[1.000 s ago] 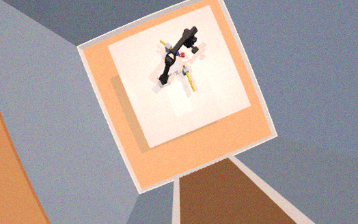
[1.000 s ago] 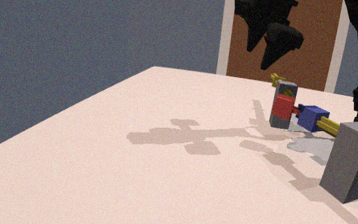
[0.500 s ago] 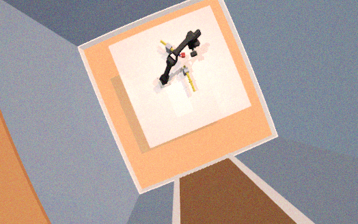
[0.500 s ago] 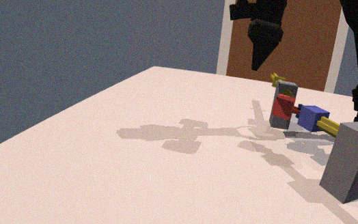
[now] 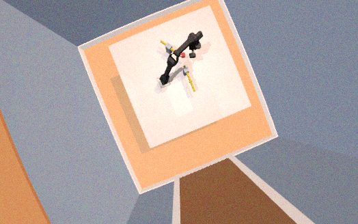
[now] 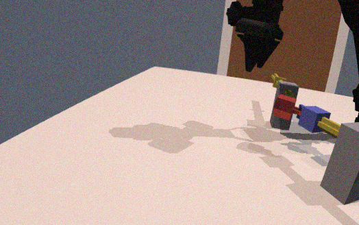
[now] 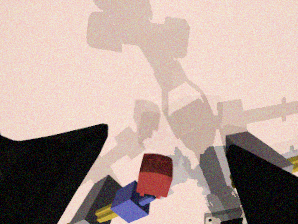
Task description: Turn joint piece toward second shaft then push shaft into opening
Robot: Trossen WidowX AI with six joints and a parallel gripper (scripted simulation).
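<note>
The red square joint piece lies 8 cm behind my gripper tip, 7 cm below it and 3 cm to the left of it.
</note>
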